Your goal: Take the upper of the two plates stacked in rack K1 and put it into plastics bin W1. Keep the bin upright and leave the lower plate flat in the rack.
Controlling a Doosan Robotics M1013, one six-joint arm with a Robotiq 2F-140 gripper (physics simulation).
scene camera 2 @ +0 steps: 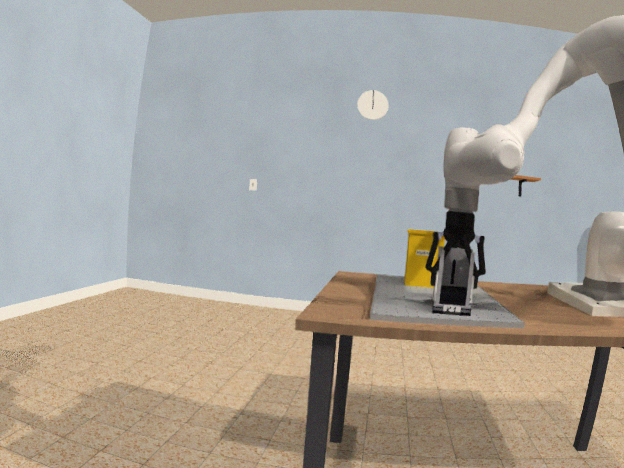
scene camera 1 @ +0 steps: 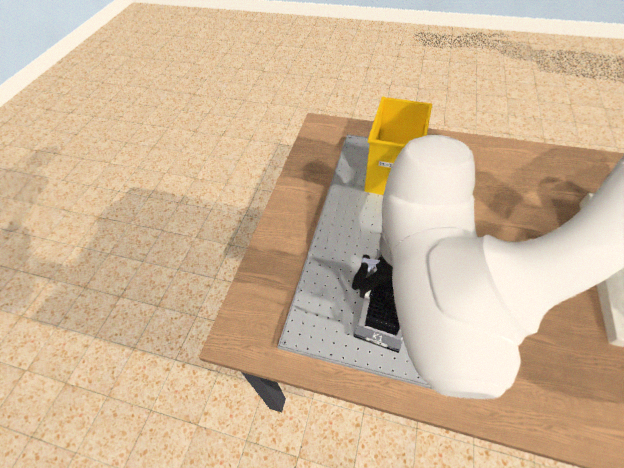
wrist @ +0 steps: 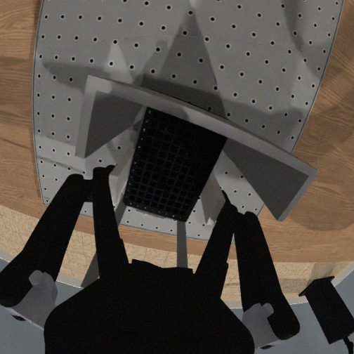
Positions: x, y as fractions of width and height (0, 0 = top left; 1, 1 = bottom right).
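Yellow plastics bin W1: visible in scene camera 2 (0.67, 0.52), visible in scene camera 1 (0.64, 0.26), out of frame in the wrist view.
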